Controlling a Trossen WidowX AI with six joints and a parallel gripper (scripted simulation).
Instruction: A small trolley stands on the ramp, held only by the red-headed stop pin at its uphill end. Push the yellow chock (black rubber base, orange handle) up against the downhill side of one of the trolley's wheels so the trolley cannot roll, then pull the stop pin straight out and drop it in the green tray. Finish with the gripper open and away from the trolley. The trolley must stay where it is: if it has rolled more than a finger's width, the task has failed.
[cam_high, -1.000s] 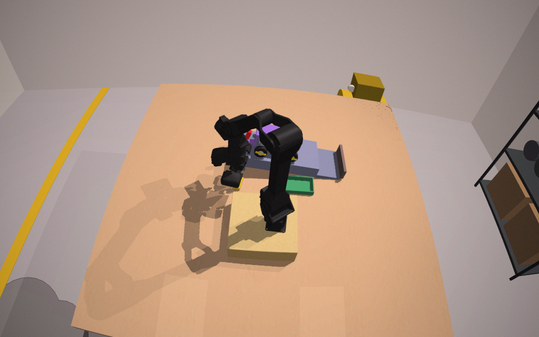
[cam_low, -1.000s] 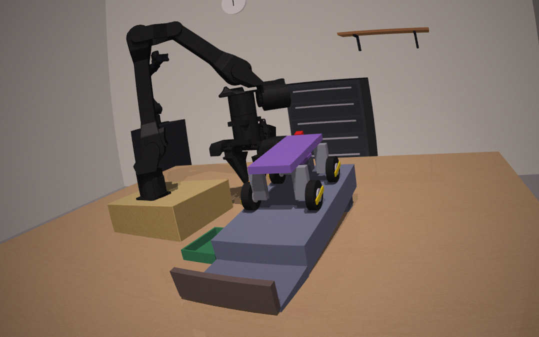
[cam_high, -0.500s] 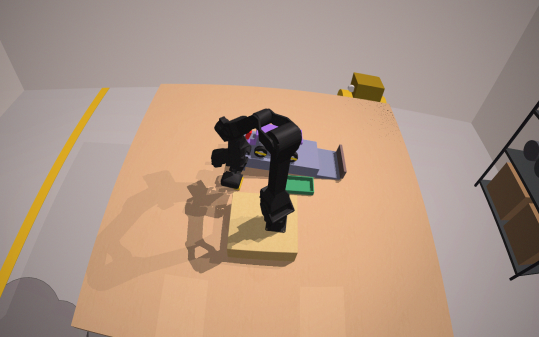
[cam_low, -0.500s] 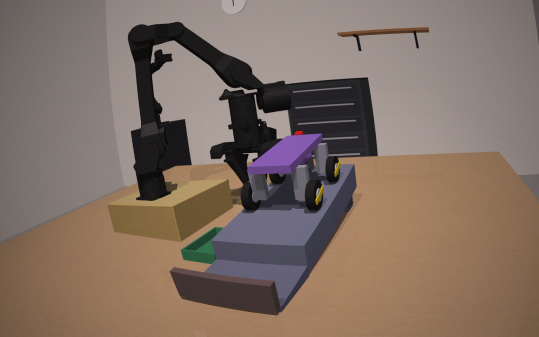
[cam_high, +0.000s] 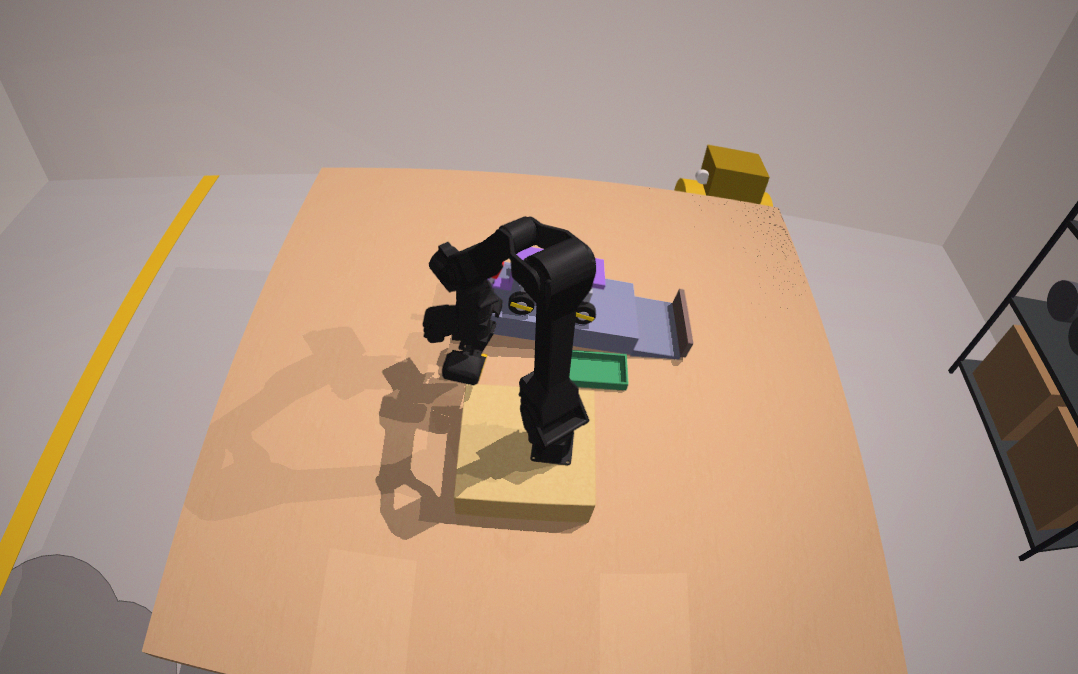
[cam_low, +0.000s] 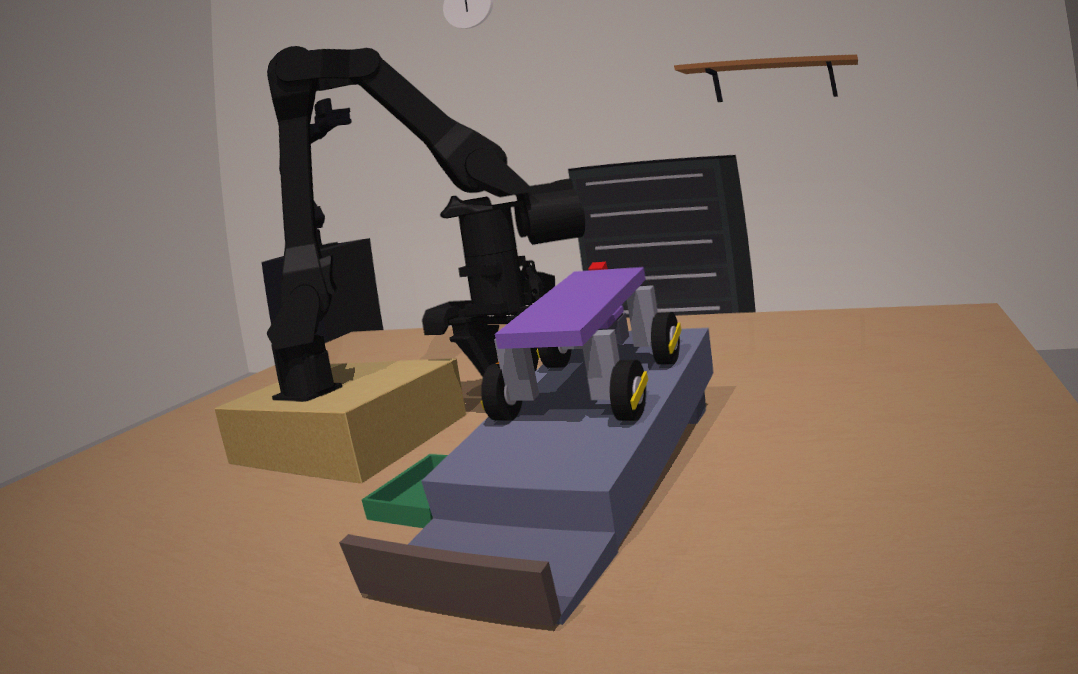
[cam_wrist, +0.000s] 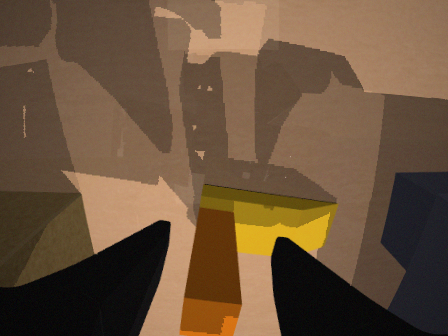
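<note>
Now: the red-headed stop pin 13 cm ahead of my gripper tip, 1 cm to the right of it and 10 cm above it. Round my gripper tip: yellow chock (2 cm ahead, 1 cm below); grey ramp (16 cm ahead, 13 cm to the right, 2 cm above); trolley (16 cm ahead, 12 cm to the right, 8 cm above).
</note>
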